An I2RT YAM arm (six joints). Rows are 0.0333 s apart.
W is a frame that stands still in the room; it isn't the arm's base.
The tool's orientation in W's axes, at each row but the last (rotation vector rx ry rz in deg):
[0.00, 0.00, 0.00]
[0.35, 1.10, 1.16]
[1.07, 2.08, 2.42]
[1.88, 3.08, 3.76]
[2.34, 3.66, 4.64]
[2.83, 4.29, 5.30]
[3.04, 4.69, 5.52]
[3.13, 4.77, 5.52]
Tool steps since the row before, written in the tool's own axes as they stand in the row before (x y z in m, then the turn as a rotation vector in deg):
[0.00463, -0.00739, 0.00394, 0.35, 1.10, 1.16]
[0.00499, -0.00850, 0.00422, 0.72, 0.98, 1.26]
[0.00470, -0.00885, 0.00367, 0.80, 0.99, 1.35]
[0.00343, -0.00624, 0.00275, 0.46, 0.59, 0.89]
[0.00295, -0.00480, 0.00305, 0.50, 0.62, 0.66]
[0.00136, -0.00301, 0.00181, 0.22, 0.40, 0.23]
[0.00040, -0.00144, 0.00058, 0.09, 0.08, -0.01]
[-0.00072, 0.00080, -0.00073, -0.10, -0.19, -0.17]
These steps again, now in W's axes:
[0.00463, -0.00739, 0.00394, 0.35, 1.10, 1.16]
[0.00524, -0.00842, 0.00407, 0.72, 0.99, 1.25]
[0.00520, -0.00871, 0.00333, 0.81, 1.00, 1.34]
[0.00397, -0.00608, 0.00235, 0.47, 0.59, 0.88]
[0.00352, -0.00465, 0.00265, 0.49, 0.63, 0.65]
[0.00176, -0.00295, 0.00155, 0.20, 0.41, 0.23]
[0.00058, -0.00142, 0.00046, 0.08, 0.09, -0.01]
[-0.00085, 0.00076, -0.00062, -0.10, -0.19, -0.17]

